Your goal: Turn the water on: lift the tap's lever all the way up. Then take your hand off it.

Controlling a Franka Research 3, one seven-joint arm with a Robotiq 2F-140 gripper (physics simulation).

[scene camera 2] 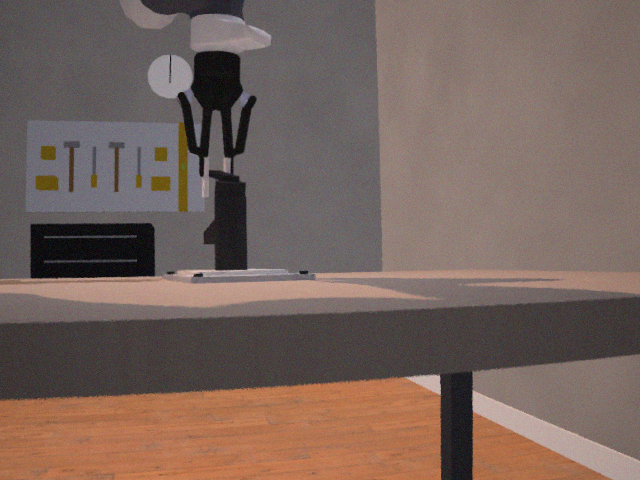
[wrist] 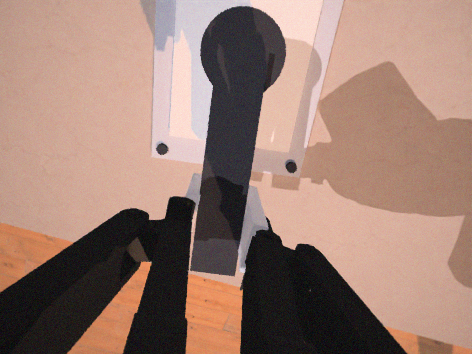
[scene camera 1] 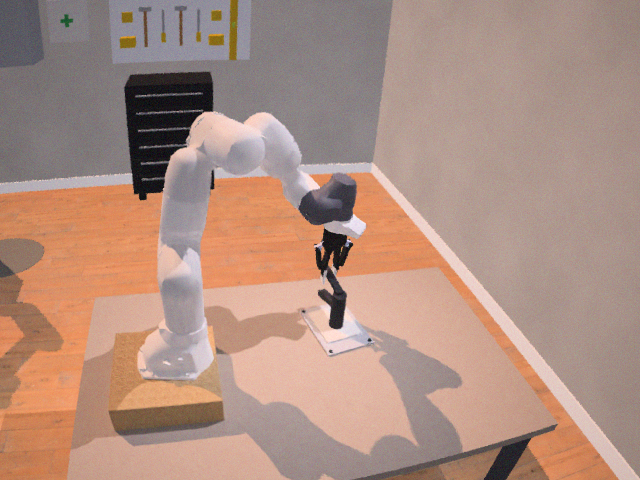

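The dark tap [scene camera 1: 337, 313] [scene camera 2: 231, 227] stands upright on a white base plate [scene camera 1: 350, 345] [scene camera 2: 253, 277] [wrist: 163, 100], with a short spout [scene camera 1: 325, 296] [scene camera 2: 209, 235] on its side. Its flat dark lever [scene camera 1: 336, 284] [scene camera 2: 225, 176] [wrist: 233, 125] runs out from the top of the body and slopes upward to its free end in scene camera 1. My gripper [scene camera 1: 329, 273] [scene camera 2: 216, 174] [wrist: 221, 197] points down and is shut on the lever near that free end, with one pale finger pad on each side. The pads partly hide the lever's end in scene camera 2.
The tap stands on a grey-brown table [scene camera 1: 413, 330] [scene camera 2: 310, 341]. The arm's base sits on a wooden block [scene camera 1: 168, 415] at the table's left. A black drawer cabinet [scene camera 1: 170, 82] [scene camera 2: 93, 250] is against the back wall, and another wall rises beyond the table's right side.
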